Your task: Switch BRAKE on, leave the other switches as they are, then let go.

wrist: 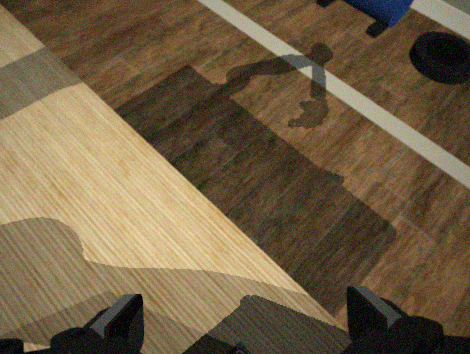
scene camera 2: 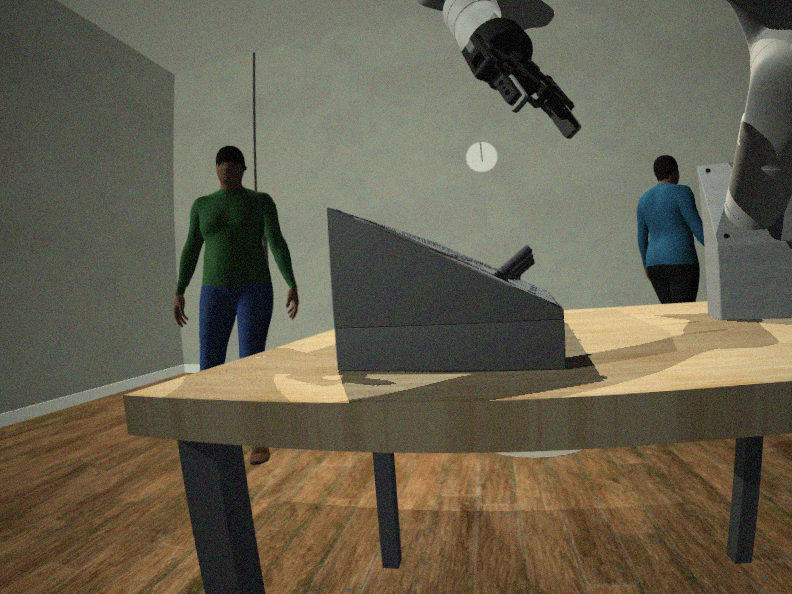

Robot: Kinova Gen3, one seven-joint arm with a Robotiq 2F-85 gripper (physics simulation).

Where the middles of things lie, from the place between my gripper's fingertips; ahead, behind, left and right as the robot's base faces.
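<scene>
The sloped switch panel (scene camera 2: pixel 400 302) is 140 mm ahead of my hand, and it's also 170 mm below it and 230 mm to the right of it.
</scene>
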